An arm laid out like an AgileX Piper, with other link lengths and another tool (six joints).
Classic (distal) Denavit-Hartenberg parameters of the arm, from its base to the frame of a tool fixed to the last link. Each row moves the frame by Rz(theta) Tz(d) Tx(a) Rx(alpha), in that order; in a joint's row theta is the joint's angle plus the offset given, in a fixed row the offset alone. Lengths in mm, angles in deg.
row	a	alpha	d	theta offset
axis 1	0	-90	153.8	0
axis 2	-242.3	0	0	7.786
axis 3	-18.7	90	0	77.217
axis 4	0	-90	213.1	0
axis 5	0	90	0	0
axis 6	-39.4	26	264.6	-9.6
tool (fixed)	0	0	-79.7	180
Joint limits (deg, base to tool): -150..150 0..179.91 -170..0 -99.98..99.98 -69.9..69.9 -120..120
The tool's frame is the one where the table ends.
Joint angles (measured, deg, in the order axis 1, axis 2, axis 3, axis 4, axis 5, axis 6), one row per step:
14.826 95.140 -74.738 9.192 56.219 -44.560
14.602 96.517 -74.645 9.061 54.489 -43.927
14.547 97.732 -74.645 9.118 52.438 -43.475
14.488 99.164 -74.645 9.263 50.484 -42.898
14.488 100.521 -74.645 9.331 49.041 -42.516
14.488 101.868 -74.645 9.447 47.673 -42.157
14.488 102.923 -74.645 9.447 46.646 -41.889
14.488 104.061 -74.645 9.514 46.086 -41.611
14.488 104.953 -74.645 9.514 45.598 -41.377
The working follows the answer.
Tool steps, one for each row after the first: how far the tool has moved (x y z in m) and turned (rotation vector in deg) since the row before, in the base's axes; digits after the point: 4 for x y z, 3 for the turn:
0.0068 -0.0004 -0.0066 0.040 -0.150 -1.045
0.0073 0.0011 -0.0048 0.292 -0.702 -0.804
0.0070 0.0012 -0.0061 0.332 -0.353 -0.939
0.0049 0.0009 -0.0065 0.117 0.010 -0.598
0.0045 0.0009 -0.0065 0.135 0.077 -0.584
0.0033 0.0004 -0.0053 0.008 0.079 -0.405
0.0017 0.0004 -0.0063 -0.039 0.629 -0.371
0.0014 0.0002 -0.0050 -0.067 0.436 -0.292

Tool pose at each row, in the base's axes (x y z in m, rotation vector in deg; rounded; the steps above come from the unrounded poses):
0.2926 0.1579 0.1767 132.042 77.558 47.011
0.2994 0.1575 0.1701 132.476 76.173 46.878
0.3067 0.1586 0.1653 132.586 74.831 47.609
0.3137 0.1597 0.1592 133.025 73.457 47.958
0.3186 0.1607 0.1528 133.391 72.690 47.852
0.3231 0.1616 0.1462 133.810 71.963 47.693
0.3264 0.1620 0.1409 134.049 71.480 47.485
0.3281 0.1624 0.1346 134.616 71.269 46.660
0.3296 0.1626 0.1295 134.990 71.080 46.043

